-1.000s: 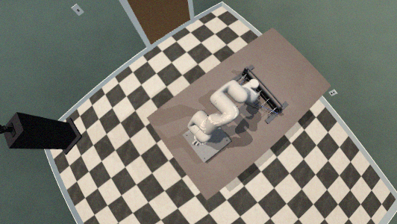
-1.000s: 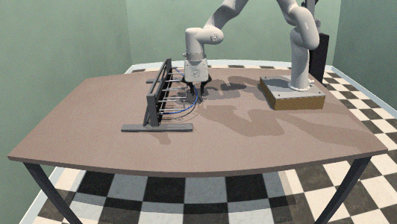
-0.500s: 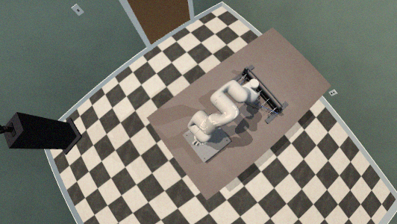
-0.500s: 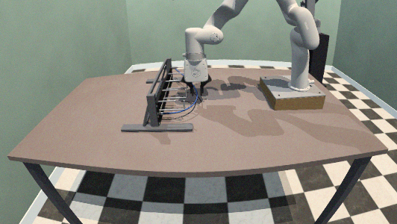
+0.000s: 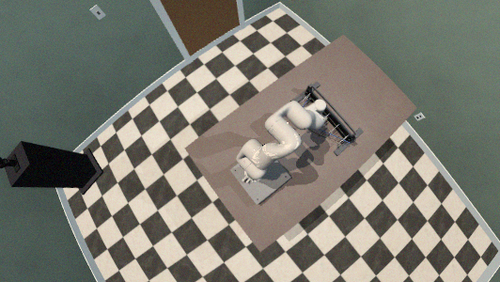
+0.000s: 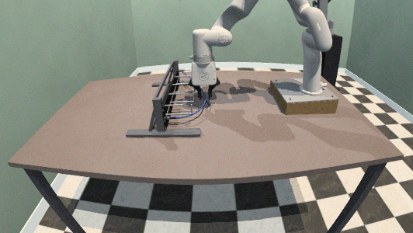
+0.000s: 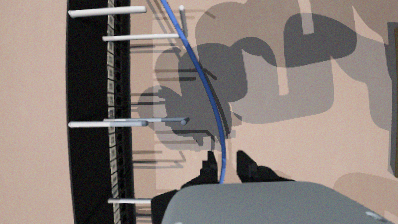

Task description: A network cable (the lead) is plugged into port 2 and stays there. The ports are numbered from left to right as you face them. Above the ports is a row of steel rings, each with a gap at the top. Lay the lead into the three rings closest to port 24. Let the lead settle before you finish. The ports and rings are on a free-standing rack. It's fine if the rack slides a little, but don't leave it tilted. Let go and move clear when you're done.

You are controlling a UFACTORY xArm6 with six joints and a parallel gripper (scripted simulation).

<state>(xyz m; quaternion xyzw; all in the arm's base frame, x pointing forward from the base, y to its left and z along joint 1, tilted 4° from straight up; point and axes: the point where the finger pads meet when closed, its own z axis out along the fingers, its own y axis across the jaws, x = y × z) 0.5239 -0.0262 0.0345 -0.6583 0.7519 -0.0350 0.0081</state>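
Now: the rack 150 mm ahead of my hand and 80 mm to the right of it.
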